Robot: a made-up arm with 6 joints.
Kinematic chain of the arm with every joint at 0, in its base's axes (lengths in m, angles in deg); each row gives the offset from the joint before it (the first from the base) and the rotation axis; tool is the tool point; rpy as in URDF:
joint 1: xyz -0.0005 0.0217 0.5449 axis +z
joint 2: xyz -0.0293 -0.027 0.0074 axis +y
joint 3: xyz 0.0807 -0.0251 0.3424 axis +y
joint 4: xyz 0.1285 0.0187 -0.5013 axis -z
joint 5: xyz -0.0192 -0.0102 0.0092 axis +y
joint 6: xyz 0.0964 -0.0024 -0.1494 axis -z
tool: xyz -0.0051 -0.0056 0.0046 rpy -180 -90 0
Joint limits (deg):
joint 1: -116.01..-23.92
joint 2: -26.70..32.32
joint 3: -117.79..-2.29
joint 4: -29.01..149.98
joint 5: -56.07..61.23
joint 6: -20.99..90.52
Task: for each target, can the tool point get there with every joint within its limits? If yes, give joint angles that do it. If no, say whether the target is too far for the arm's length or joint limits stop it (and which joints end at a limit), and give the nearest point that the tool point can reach.
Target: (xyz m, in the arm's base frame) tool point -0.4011 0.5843 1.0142
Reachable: no: joint limits stop it (at a limit: joint 1, joint 2, joint 3, joint 5, joint 6) | nearest point -0.1868 0.0610 1.3905 | short by 0.679 m
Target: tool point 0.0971 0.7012 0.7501
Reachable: no: joint limits stop it (at a limit: joint 1, joint 2, joint 3, joint 4, joint 5, joint 6) | nearest point -0.0675 0.0966 0.3768 | short by 0.729 m
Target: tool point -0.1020 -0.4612 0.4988
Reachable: yes | joints -89.99 -10.97 -31.13 106.43 -1.54 68.41
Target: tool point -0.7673 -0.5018 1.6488
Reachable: no: too far | nearest point -0.3535 -0.4178 1.3119 | short by 0.540 m
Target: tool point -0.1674 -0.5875 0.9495
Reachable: yes | joints -106.95 -15.59 -64.72 134.55 44.71 32.77
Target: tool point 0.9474 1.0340 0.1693
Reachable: no: too far | nearest point 0.4392 -0.0958 0.1867 | short by 1.239 m
